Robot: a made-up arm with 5 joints.
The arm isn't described. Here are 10 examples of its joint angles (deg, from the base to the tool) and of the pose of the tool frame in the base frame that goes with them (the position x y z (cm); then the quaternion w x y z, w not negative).
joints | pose
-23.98 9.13 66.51 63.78 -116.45 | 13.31 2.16 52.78 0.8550 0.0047 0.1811 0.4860
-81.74 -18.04 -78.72 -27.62 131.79 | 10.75 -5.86 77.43 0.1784 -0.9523 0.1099 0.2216
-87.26 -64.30 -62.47 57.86 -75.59 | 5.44 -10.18 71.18 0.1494 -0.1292 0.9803 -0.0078
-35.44 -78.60 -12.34 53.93 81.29 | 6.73 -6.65 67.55 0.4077 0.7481 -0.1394 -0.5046
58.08 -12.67 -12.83 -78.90 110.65 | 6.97 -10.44 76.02 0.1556 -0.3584 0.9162 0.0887
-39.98 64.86 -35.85 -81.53 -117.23 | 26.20 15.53 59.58 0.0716 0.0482 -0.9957 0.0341
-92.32 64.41 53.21 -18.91 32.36 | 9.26 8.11 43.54 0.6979 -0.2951 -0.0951 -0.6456
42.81 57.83 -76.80 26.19 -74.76 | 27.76 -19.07 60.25 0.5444 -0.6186 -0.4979 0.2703
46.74 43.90 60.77 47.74 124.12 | 8.63 -9.80 49.59 0.4102 -0.3694 0.5238 -0.6488
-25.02 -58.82 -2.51 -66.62 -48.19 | 1.58 -2.65 74.65 0.3721 0.6112 0.6408 0.2780
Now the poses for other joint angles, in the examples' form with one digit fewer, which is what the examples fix.
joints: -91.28 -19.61 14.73 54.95 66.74
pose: 10.8 10.3 61.1 0.898 0.088 0.044 -0.428
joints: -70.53 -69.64 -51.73 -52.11 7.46
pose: 2.3 -18.2 69.4 0.084 -0.662 -0.483 -0.567
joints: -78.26 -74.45 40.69 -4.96 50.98
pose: 11.4 3.0 65.4 0.525 0.666 0.389 -0.360
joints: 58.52 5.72 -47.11 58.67 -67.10
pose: 16.6 -15.2 68.4 0.639 -0.628 -0.365 0.253
